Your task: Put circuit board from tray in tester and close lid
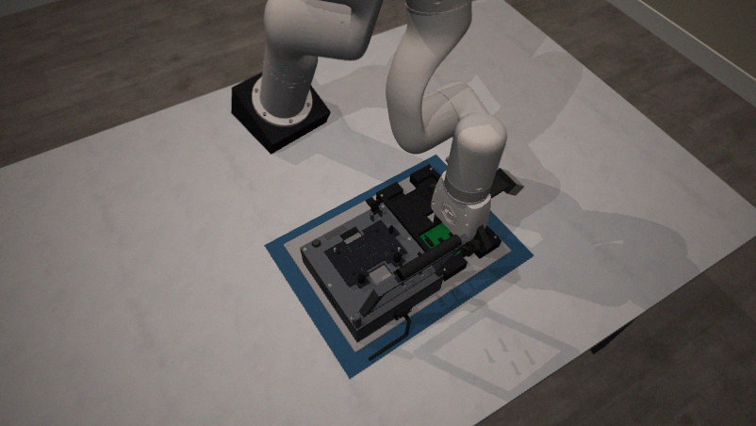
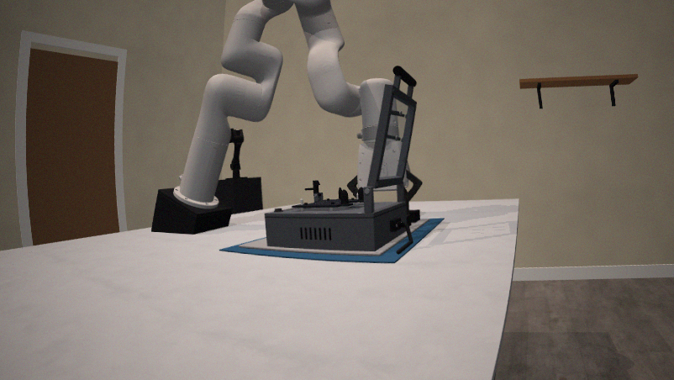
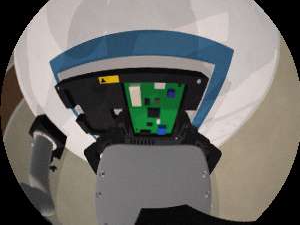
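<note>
The tester is 20 mm ahead of my hand, 130 mm to the right of it and 90 mm above it. Also, from my hand: lid (120 mm ahead, 150 mm to the right, 160 mm above); pin plate (170 mm to the right, 50 mm above); green circuit board (right at my hand).
</note>
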